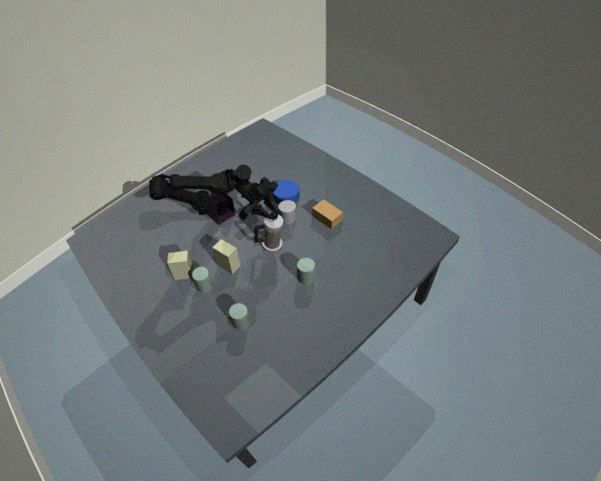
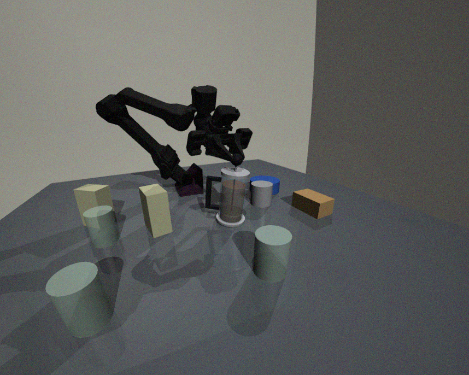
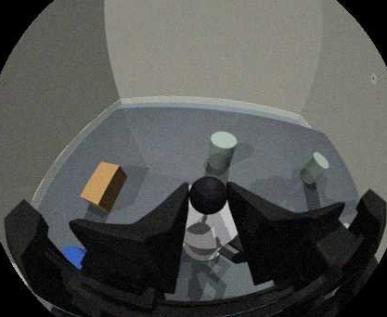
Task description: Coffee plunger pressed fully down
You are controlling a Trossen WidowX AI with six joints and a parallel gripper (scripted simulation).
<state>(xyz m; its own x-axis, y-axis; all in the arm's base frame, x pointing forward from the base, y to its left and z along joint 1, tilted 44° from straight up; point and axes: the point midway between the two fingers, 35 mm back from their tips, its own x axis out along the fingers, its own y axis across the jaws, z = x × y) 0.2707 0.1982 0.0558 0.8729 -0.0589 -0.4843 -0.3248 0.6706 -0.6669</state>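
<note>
Now: gripper tip 9 cm above the glass coffee press, 2 cm to the left of it and 2 cm past it. From my gripper tip the other things lie so: grey cylinder 14 cm below, 12 cm to the left, 11 cm behind; orange box 25 cm to the left, 15 cm below, 1 cm behind.
</note>
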